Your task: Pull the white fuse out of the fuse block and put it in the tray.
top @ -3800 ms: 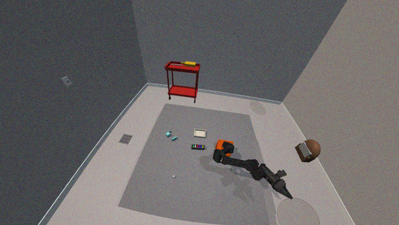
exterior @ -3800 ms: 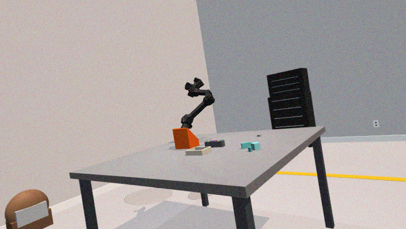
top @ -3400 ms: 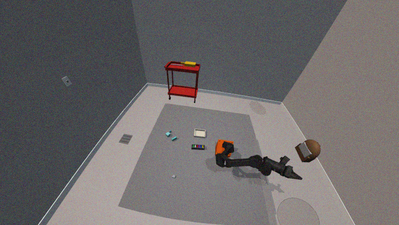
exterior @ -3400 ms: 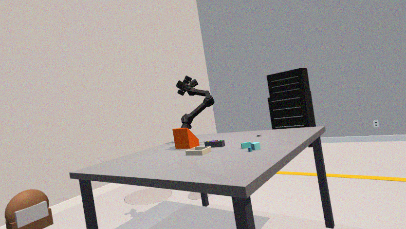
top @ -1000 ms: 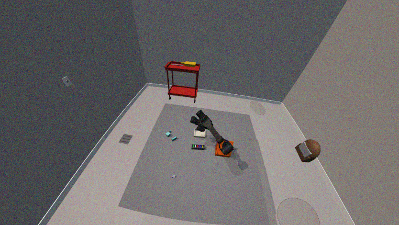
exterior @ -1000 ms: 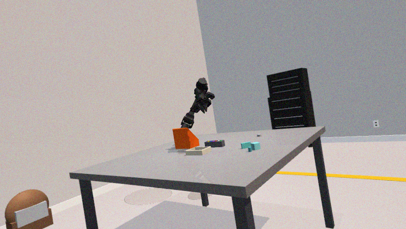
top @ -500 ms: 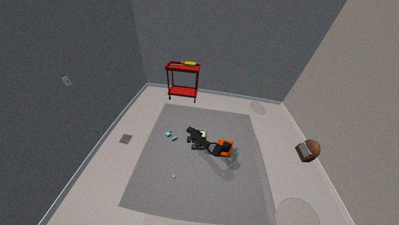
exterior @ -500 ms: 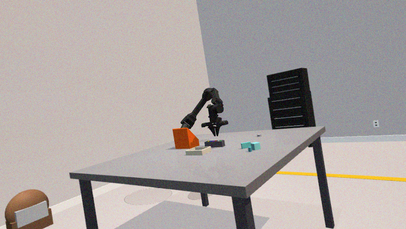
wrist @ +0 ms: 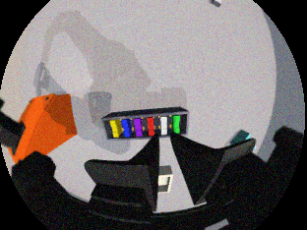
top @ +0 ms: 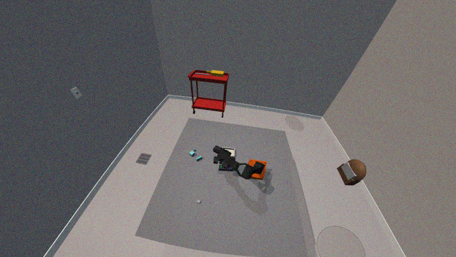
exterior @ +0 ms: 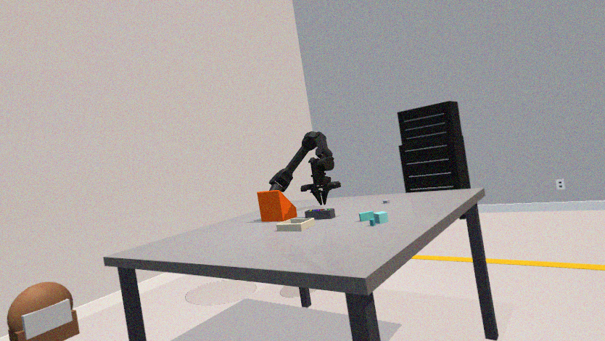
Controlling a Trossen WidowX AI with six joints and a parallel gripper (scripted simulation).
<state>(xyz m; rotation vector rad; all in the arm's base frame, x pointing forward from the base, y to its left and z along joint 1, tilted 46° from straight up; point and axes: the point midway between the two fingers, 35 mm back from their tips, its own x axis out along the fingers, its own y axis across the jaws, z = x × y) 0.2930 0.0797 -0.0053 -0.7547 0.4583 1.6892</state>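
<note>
Right now the white fuse is 4 cm below my gripper tip. From my gripper tip the other things lie so: shallow beige tray (19 cm to the right, 6 cm below).
</note>
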